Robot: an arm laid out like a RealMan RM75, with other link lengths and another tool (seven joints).
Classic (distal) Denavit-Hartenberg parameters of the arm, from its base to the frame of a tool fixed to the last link. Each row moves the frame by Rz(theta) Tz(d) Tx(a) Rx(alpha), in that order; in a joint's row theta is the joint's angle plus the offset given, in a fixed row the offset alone. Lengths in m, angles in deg.
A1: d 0.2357  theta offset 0  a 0  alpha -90
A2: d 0  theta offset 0  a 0  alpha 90
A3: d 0.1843  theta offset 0  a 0  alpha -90
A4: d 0  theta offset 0  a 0  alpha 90
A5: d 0.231  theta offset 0  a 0  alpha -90
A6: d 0  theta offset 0  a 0  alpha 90
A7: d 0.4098  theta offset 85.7  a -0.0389  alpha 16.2
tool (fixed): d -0.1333  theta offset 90  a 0  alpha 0
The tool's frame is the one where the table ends.
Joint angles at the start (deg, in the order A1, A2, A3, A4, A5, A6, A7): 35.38 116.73 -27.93 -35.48 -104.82 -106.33 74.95
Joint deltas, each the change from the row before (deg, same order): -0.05 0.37 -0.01 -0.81 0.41 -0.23 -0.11; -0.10 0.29 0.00 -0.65 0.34 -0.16 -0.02; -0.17 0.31 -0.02 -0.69 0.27 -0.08 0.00; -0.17 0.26 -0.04 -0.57 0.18 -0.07 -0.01; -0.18 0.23 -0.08 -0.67 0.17 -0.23 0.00; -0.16 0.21 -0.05 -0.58 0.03 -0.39 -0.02; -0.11 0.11 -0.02 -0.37 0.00 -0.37 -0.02; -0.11 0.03 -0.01 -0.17 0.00 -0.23 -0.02; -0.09 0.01 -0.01 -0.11 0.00 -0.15 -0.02; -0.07 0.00 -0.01 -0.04 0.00 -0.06 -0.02; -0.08 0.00 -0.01 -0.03 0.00 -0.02 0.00
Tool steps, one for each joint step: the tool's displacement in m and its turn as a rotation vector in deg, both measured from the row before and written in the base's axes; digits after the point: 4 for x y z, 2 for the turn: -0.0030 -0.0007 0.0023 0.54 0.18 0.58; -0.0019 -0.0004 0.0019 0.42 0.16 0.34; -0.0012 -0.0003 0.0015 0.40 0.07 0.22; -0.0007 -0.0004 0.0009 0.29 0.01 0.17; -0.0011 -0.0011 0.0011 0.25 -0.05 0.33; -0.0011 -0.0019 0.0005 0.06 -0.06 0.42; -0.0008 -0.0017 0.0004 -0.01 -0.04 0.35; -0.0001 -0.0011 0.0003 -0.02 -0.02 0.16; 0.0001 -0.0007 0.0002 -0.01 -0.02 0.09; 0.0003 -0.0003 0.0001 0.00 -0.02 0.01; 0.0004 -0.0002 0.0000 0.00 -0.02 -0.05
